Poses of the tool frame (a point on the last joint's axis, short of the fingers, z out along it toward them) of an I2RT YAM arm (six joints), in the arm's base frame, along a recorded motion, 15 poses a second.
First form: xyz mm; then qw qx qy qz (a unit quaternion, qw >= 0).
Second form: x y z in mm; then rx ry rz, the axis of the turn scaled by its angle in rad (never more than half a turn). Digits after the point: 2 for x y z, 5 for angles.
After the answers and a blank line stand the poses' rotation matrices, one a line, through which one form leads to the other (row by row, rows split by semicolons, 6 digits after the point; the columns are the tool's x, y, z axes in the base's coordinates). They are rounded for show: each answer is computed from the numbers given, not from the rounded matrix.
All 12 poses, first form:
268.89, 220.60, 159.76, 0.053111, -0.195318, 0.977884, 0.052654
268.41, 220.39, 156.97, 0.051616, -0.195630, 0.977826, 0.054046
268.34, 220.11, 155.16, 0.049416, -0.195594, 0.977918, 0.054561
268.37, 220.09, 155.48, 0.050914, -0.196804, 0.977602, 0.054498
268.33, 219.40, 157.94, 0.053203, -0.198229, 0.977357, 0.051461
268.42, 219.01, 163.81, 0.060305, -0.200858, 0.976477, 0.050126
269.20, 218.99, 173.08, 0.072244, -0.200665, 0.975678, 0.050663
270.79, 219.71, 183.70, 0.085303, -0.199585, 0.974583, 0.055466
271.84, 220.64, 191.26, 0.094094, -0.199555, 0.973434, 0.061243
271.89, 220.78, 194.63, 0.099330, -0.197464, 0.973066, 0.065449
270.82, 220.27, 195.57, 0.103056, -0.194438, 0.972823, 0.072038
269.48, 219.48, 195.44, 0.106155, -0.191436, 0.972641, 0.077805
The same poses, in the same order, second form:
268.89, 220.60, 159.76, -0.59369, 2.97239, 0.16005
268.41, 220.39, 156.97, -0.59518, 2.97491, 0.16443
268.34, 220.11, 155.16, -0.59587, 2.97917, 0.16622
268.37, 220.09, 155.48, -0.59901, 2.97550, 0.16587
268.33, 219.40, 157.94, -0.60251, 2.97062, 0.15641
268.42, 219.01, 163.81, -0.60788, 2.95523, 0.15170
269.20, 218.99, 173.08, -0.60296, 2.93175, 0.15223
270.79, 219.71, 183.70, -0.59509, 2.90586, 0.16538
271.84, 220.64, 191.26, -0.59194, 2.88748, 0.18166
271.89, 220.78, 194.63, -0.58395, 2.87758, 0.19355
270.82, 220.27, 195.57, -0.57375, 2.87063, 0.21257
269.48, 219.48, 195.44, -0.56388, 2.86494, 0.22918

-0.918060 -0.387590 0.083304; -0.376404 0.918157 0.123726; -0.124441 0.082232 -0.988814
-0.918129 -0.388163 0.079797; -0.377005 0.917616 0.125890; -0.122089 0.085500 -0.988830
-0.918602 -0.387942 0.075306; -0.377158 0.917532 0.126043; -0.117993 0.087381 -0.989162
-0.917352 -0.390341 0.078096; -0.379243 0.916596 0.126595; -0.120998 0.086515 -0.988875
-0.915749 -0.392957 0.083595; -0.382005 0.916114 0.121684; -0.124399 0.079499 -0.989042
-0.912039 -0.398312 0.097636; -0.386221 0.914287 0.122119; -0.137909 0.073668 -0.987701
-0.909029 -0.398889 0.120641; -0.384249 0.914334 0.127855; -0.161306 0.069868 -0.984428
-0.905778 -0.398487 0.144129; -0.379562 0.914179 0.142163; -0.188410 0.074062 -0.979294
-0.902648 -0.400032 0.158746; -0.376982 0.912854 0.156786; -0.207631 0.081678 -0.974791
-0.902283 -0.397293 0.167462; -0.371289 0.913449 0.166601; -0.219157 0.088144 -0.971700
-0.903147 -0.393155 0.172497; -0.363459 0.914009 0.180236; -0.228524 0.100084 -0.968380
-0.904167 -0.388915 0.176712; -0.355878 0.914597 0.191996; -0.236291 0.110709 -0.965355

